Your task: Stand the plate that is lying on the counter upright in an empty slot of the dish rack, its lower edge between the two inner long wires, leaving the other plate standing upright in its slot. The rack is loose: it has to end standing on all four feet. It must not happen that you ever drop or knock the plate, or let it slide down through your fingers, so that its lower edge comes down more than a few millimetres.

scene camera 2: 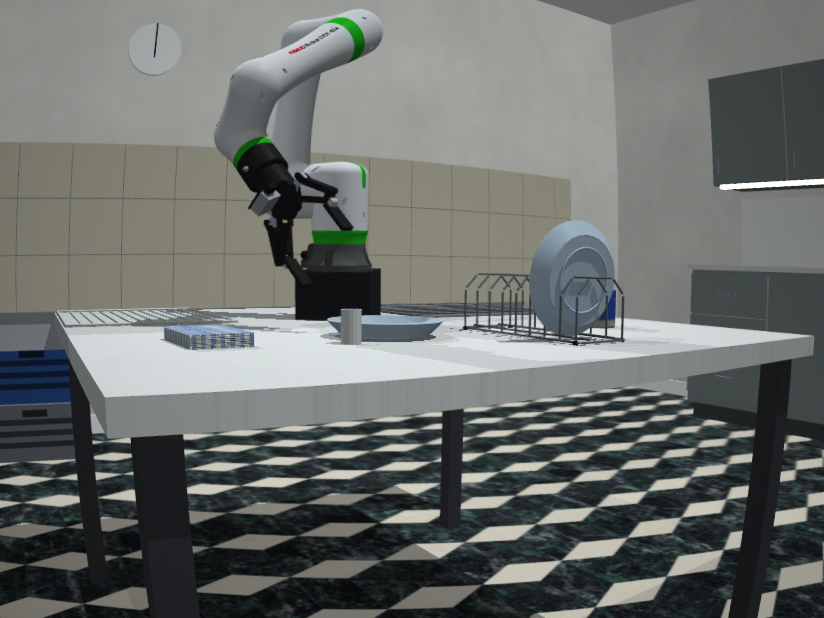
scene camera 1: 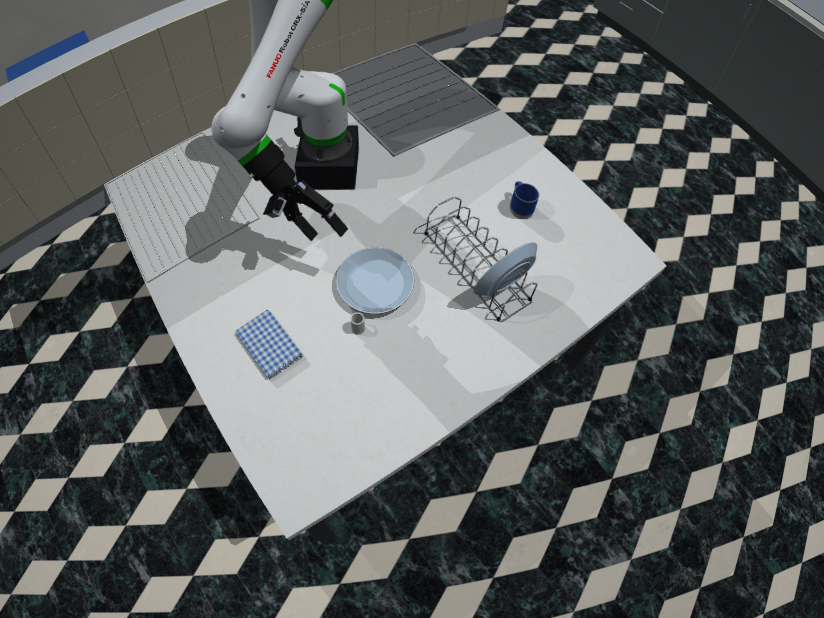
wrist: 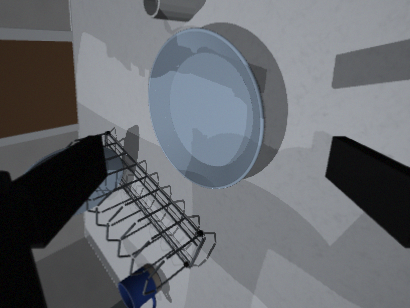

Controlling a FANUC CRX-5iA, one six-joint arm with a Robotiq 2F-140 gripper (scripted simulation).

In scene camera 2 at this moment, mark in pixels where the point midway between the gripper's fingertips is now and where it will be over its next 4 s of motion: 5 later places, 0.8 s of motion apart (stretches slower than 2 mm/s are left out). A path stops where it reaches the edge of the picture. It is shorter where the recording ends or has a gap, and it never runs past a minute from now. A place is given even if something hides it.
My gripper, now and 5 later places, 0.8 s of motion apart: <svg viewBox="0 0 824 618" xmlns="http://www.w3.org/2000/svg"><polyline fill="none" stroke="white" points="326,257 334,268 334,277 334,302 334,308 336,310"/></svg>
